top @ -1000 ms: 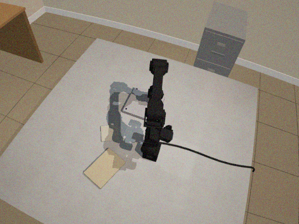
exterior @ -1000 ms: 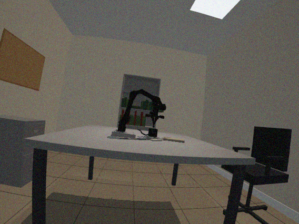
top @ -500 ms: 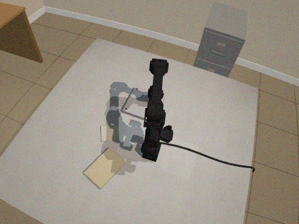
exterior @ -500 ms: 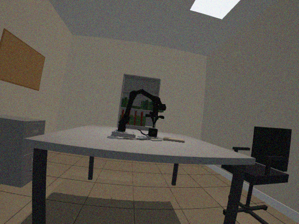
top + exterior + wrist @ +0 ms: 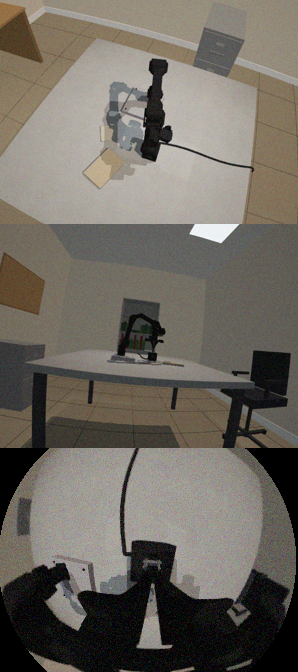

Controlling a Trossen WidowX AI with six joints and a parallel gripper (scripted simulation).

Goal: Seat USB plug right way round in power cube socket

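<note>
My gripper tip is now 2 cm above the USB plug. From my gripper tip the other things lie so: pad: 22 cm to the right, 13 cm ahead, 11 cm below.
</note>
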